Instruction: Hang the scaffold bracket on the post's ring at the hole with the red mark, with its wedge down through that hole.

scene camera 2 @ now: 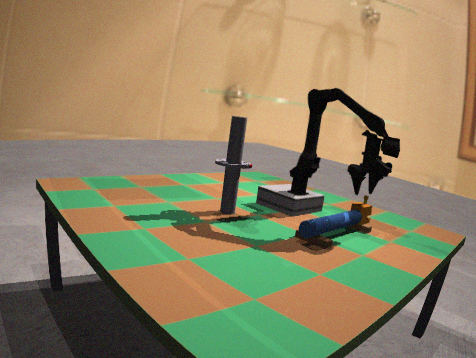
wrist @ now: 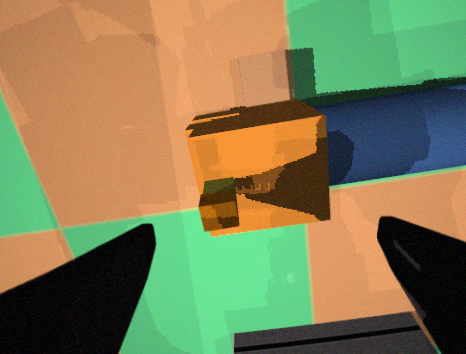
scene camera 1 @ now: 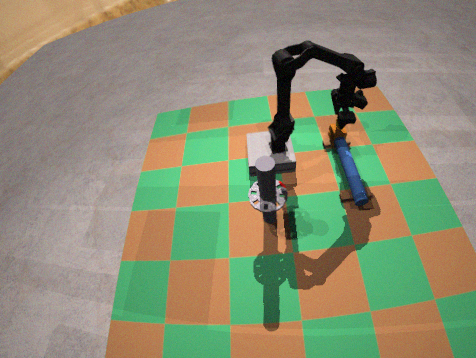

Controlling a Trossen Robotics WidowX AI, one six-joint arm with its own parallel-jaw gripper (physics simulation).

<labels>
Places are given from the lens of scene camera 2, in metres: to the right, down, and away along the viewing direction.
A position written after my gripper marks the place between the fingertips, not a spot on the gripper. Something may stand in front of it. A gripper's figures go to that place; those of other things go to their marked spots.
my gripper (scene camera 2: 363,194): 0.44, 0.05, 1.25
scaffold bracket (scene camera 2: 358,215): 0.41, 0.12, 1.21
</labels>
